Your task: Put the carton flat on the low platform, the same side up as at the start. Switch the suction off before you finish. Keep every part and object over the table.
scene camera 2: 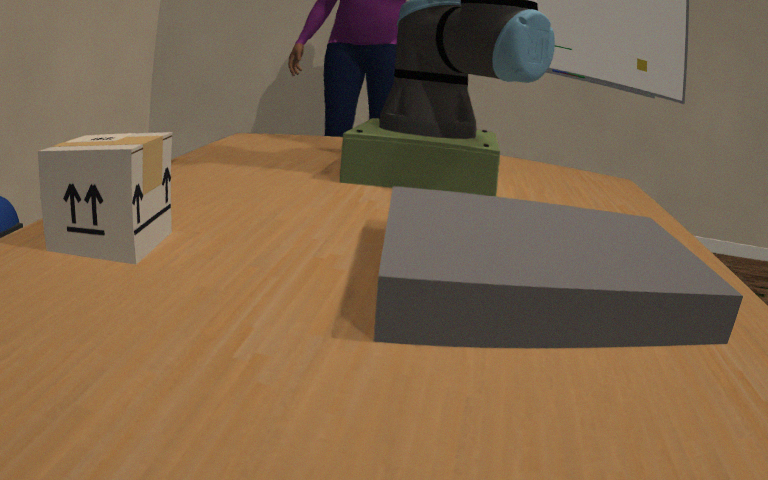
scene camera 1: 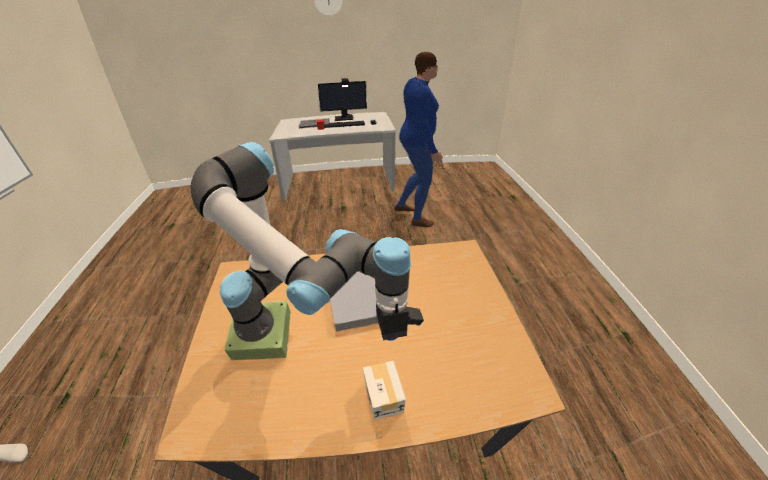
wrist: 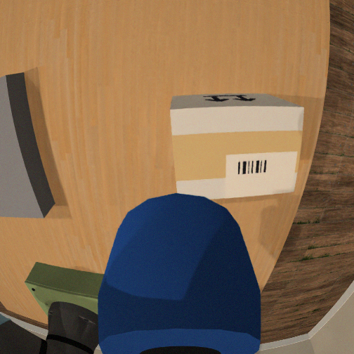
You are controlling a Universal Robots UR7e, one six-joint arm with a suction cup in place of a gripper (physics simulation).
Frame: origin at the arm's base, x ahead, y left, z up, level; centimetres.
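Seen in the pictures: arm's base, origin of its link: [scene camera 2: 428, 130] [scene camera 1: 254, 324].
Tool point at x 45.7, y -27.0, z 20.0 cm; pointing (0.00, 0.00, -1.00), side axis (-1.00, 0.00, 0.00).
Pixels of each thing's top centre, then the offset from my tool point to it. Level surfaces: height alone.
- white carton, centre of its top: [scene camera 2: 104, 141] [scene camera 1: 383, 383] dx -3.6, dy -6.2, dz -16.0 cm
- low grey platform, centre of its top: [scene camera 2: 565, 236] [scene camera 1: 357, 288] dx -4.0, dy +39.8, dz -22.3 cm
- wooden table, height of its surface: dz -27.1 cm
The white carton [scene camera 1: 384, 390] [scene camera 2: 87, 169] [wrist: 200, 156] with a tan tape strip stands on the table near its front edge. Its tape and label face up, and the black arrows on its sides point up. The low grey platform [scene camera 1: 352, 302] [scene camera 2: 526, 243] [wrist: 15, 170] lies apart from the carton, farther back on the table; the arm hides part of it in scene camera 1. My gripper [scene camera 1: 393, 337] [wrist: 179, 250], a blue suction cup, is open and holds nothing. It hangs above the table between platform and carton, clear of both. It does not show in scene camera 2.
The arm's green base block [scene camera 1: 257, 339] [scene camera 2: 419, 161] [wrist: 67, 282] stands at the table's left in scene camera 1. The wooden table [scene camera 1: 464, 362] has its front edge close to the carton. A person in blue [scene camera 1: 419, 124] and a white desk [scene camera 1: 334, 135] are beyond the table.
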